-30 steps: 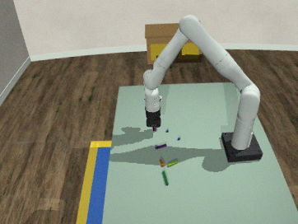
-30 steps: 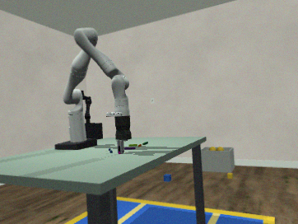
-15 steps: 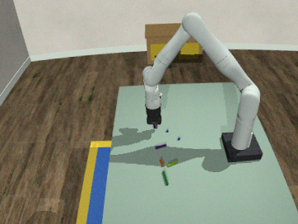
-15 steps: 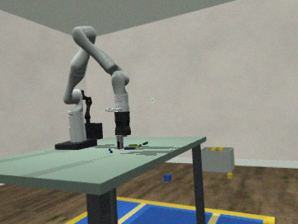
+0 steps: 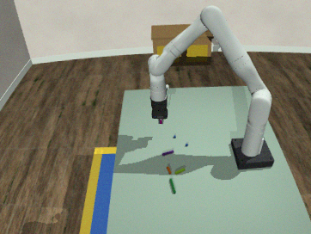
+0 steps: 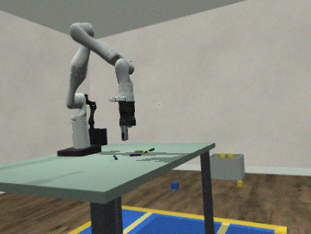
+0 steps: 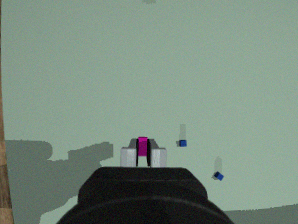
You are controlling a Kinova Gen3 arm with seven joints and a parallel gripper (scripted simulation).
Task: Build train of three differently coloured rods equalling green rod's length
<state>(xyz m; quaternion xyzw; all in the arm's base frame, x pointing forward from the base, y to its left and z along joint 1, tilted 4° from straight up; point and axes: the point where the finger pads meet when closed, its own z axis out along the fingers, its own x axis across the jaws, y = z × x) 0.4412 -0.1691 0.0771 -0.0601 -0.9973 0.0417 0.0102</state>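
The purple rod is 30 mm behind my hand, 130 mm to the left of it and 110 mm below it. Round my hand: orange rod: 30 mm behind, 240 mm to the left, 110 mm below; lime rod: 80 mm behind, 250 mm to the left, 110 mm below; magenta rod: 10 mm below.
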